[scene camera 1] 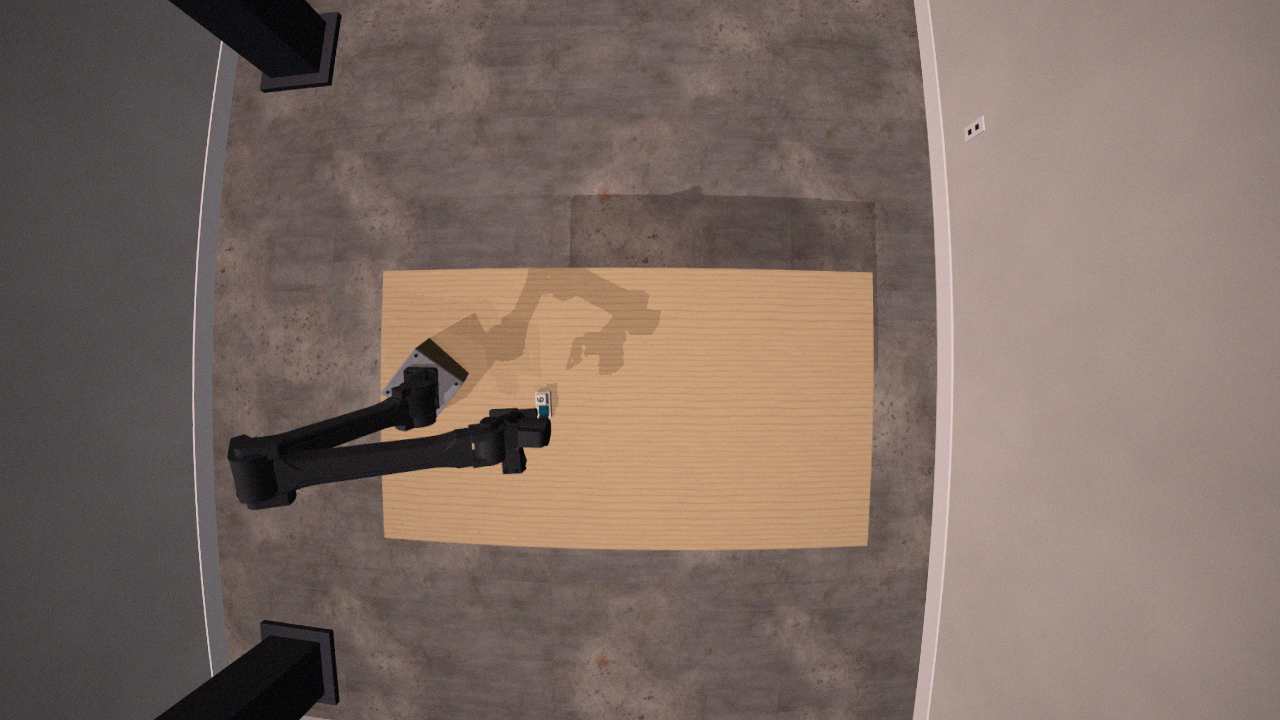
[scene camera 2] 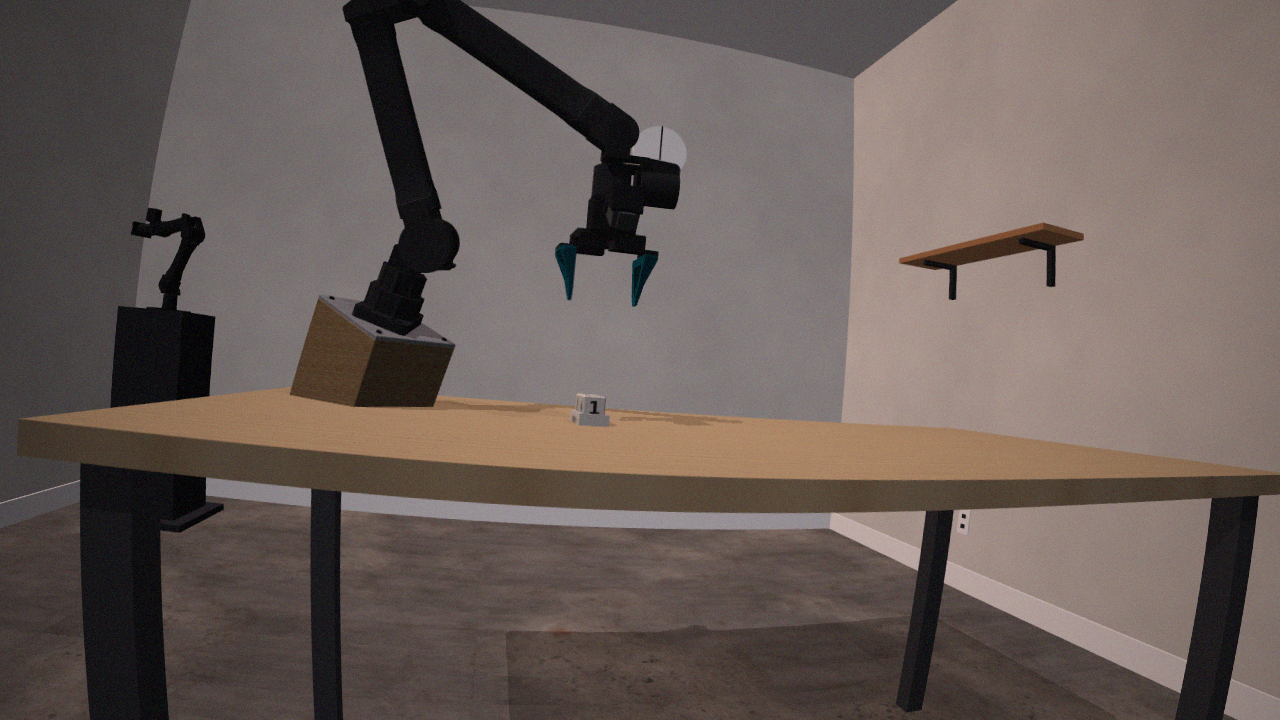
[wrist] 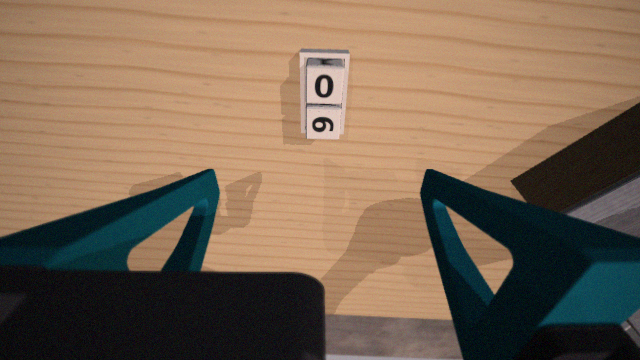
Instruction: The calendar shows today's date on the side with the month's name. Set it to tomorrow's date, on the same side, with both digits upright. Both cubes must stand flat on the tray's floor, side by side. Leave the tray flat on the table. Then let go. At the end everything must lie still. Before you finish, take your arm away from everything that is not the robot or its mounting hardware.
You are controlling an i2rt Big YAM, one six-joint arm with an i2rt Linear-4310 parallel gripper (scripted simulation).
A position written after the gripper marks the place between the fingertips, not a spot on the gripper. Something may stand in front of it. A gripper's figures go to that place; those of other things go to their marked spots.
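Gripper (wrist: pixel 320 180), 0.13 m from the lens. White tray (wrist: pixel 304 53), 0.27 m from the lens.
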